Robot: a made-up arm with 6 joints.
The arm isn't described. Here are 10 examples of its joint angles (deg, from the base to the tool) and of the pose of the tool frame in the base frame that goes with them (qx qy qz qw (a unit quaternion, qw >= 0); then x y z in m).
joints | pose
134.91 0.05 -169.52 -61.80 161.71 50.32 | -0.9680 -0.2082 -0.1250 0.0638 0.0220 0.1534 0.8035
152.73 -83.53 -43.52 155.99 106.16 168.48 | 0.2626 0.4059 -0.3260 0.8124 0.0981 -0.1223 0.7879
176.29 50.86 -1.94 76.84 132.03 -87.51 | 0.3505 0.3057 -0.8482 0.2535 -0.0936 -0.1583 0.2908
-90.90 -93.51 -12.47 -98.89 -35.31 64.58 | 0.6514 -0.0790 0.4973 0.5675 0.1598 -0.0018 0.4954
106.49 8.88 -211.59 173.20 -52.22 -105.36 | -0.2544 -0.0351 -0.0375 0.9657 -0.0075 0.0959 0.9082
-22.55 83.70 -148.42 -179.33 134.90 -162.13 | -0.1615 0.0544 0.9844 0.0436 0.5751 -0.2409 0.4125
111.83 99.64 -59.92 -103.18 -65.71 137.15 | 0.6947 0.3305 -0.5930 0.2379 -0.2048 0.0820 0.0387
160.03 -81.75 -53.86 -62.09 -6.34 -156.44 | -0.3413 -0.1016 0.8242 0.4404 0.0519 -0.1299 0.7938
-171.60 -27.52 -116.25 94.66 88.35 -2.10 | 0.3766 -0.5680 0.6768 0.2784 -0.0591 -0.1396 0.9704
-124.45 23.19 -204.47 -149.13 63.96 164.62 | -0.4142 0.3429 0.4923 0.6844 -0.0498 -0.0058 1.0044
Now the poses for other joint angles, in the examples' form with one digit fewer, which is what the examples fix.
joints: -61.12 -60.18 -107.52 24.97 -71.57 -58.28
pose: -0.486 -0.132 0.567 0.652 -0.244 0.303 0.783
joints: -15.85 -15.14 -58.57 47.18 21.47 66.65
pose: -0.441 0.745 -0.238 0.440 0.393 -0.148 0.603
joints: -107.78 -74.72 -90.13 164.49 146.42 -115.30
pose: 0.074 0.909 0.372 0.170 0.169 0.388 0.733
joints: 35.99 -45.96 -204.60 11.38 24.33 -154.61
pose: -0.037 -0.396 0.525 0.753 -0.495 -0.369 0.630
